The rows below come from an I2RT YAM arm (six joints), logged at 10 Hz.
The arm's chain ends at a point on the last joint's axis. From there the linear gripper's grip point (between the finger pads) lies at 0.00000 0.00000 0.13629 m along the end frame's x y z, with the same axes.
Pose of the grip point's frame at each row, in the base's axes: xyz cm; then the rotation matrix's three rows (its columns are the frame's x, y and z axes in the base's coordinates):
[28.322, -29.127, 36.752], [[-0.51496, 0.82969, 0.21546], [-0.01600, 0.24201, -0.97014], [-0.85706, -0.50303, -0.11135]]
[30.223, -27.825, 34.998], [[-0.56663, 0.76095, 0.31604], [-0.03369, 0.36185, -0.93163], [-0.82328, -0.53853, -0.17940]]
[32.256, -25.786, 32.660], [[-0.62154, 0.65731, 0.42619], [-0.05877, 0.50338, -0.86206], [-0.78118, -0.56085, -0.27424]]
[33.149, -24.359, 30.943], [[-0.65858, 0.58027, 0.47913], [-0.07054, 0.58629, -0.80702], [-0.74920, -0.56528, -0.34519]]
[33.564, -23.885, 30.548], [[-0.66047, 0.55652, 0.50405], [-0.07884, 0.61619, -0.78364], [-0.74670, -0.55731, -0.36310]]
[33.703, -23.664, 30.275], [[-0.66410, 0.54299, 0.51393], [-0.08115, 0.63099, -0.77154], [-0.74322, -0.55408, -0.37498]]
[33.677, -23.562, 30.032], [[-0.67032, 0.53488, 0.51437], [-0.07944, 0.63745, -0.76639], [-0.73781, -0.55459, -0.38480]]
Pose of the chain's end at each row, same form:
[25.385, -15.905, 38.270], [[-0.51496, 0.82969, 0.21546], [-0.01600, 0.24201, -0.97014], [-0.85706, -0.50303, -0.11135]]
[25.916, -15.128, 37.443], [[-0.56663, 0.76095, 0.31604], [-0.03369, 0.36185, -0.93163], [-0.82328, -0.53853, -0.17940]]
[26.447, -14.037, 36.398], [[-0.62154, 0.65731, 0.42619], [-0.05877, 0.50338, -0.86206], [-0.78118, -0.56085, -0.27424]]
[26.619, -13.360, 35.648], [[-0.65858, 0.58027, 0.47913], [-0.07054, 0.58629, -0.80702], [-0.74920, -0.56528, -0.34519]]
[26.694, -13.205, 35.497], [[-0.66047, 0.55652, 0.50405], [-0.07884, 0.61619, -0.78364], [-0.74670, -0.55731, -0.36310]]
[26.699, -13.149, 35.386], [[-0.66410, 0.54299, 0.51393], [-0.08115, 0.63099, -0.77154], [-0.74322, -0.55408, -0.37498]]
[26.667, -13.117, 35.276], [[-0.67032, 0.53488, 0.51437], [-0.07944, 0.63745, -0.76639], [-0.73781, -0.55459, -0.38480]]

